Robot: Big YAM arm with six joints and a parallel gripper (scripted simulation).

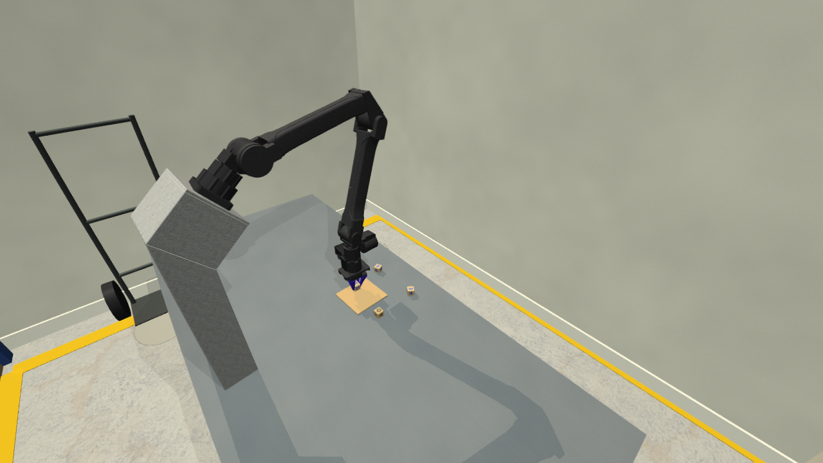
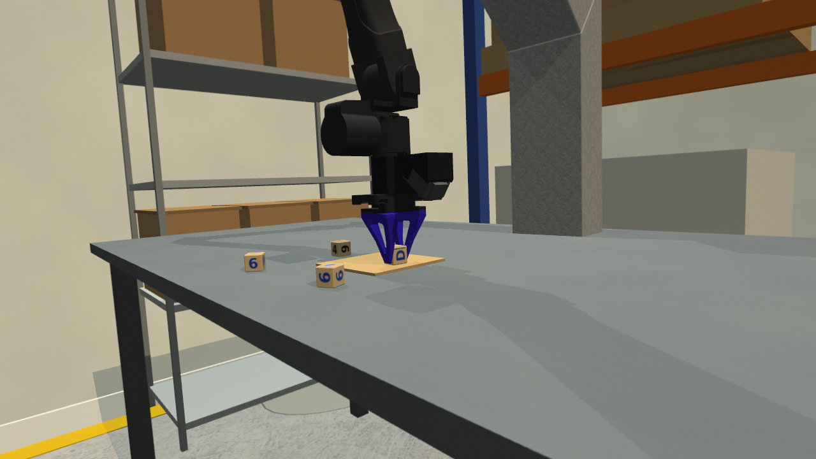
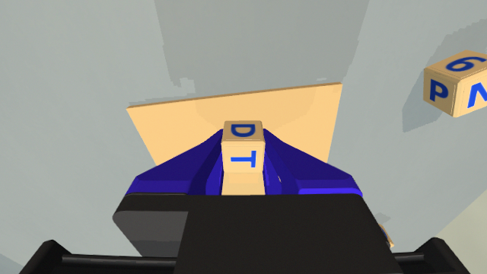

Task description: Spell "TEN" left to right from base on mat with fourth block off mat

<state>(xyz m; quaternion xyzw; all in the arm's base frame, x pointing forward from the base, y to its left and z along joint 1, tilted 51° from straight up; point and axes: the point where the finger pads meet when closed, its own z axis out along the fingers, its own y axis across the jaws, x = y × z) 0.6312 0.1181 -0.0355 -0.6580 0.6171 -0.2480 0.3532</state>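
Now: hand 40 mm to the left of the tan mat, 10 mm short of it and 10 mm above it.
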